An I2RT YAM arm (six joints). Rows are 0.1 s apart.
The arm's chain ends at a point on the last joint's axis. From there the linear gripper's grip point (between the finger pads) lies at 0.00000 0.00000 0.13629 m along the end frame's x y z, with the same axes.
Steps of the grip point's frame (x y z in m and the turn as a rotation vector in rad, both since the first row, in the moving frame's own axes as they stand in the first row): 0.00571, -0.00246, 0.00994, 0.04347, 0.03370, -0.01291; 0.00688, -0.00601, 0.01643, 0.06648, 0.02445, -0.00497; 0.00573, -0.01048, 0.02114, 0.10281, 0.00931, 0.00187; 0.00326, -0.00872, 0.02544, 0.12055, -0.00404, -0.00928; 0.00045, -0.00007, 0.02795, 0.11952, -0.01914, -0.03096; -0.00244, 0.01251, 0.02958, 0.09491, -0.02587, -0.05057
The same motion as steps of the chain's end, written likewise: 0.00116, 0.00349, 0.01015, 0.04347, 0.03370, -0.01291; 0.00357, 0.00305, 0.01677, 0.06648, 0.02445, -0.00497; 0.00445, 0.00351, 0.02187, 0.10281, 0.00931, 0.00187; 0.00389, 0.00767, 0.02643, 0.12055, -0.00404, -0.00928; 0.00330, 0.01614, 0.02895, 0.11952, -0.01914, -0.03096; 0.00141, 0.02533, 0.03024, 0.09491, -0.02587, -0.05057
